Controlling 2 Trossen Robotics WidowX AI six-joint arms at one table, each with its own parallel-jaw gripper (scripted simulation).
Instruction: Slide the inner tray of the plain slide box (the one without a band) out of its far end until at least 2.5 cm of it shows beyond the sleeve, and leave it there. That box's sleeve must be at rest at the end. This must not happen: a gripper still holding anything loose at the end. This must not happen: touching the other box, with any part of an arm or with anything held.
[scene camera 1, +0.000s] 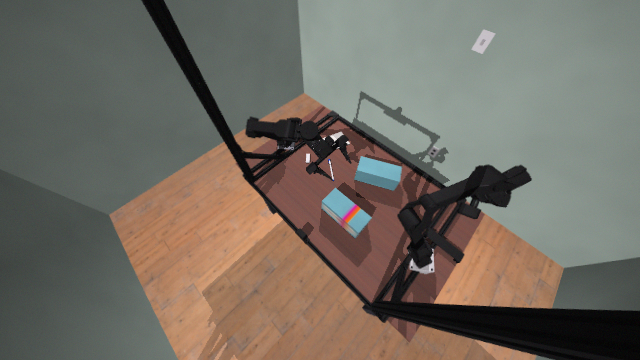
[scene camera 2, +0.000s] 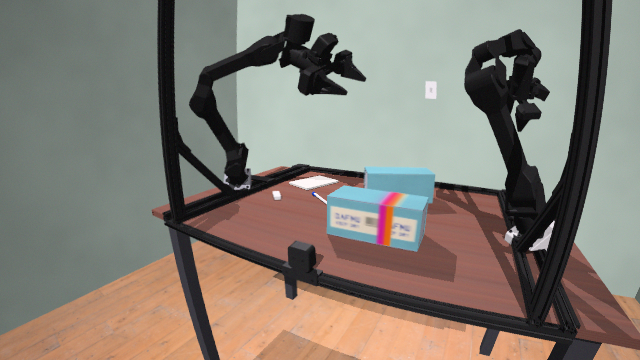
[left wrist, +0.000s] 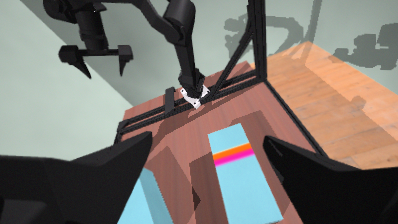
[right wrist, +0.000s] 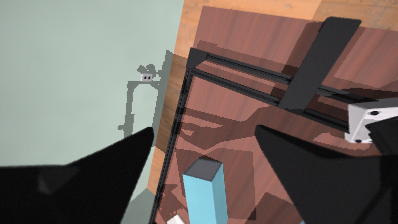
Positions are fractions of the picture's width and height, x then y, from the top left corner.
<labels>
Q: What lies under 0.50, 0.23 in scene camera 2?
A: My left gripper.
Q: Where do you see my right gripper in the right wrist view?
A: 0.52, 0.58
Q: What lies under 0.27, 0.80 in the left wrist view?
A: My left gripper.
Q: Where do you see my right gripper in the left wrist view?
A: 0.27, 0.35
</labels>
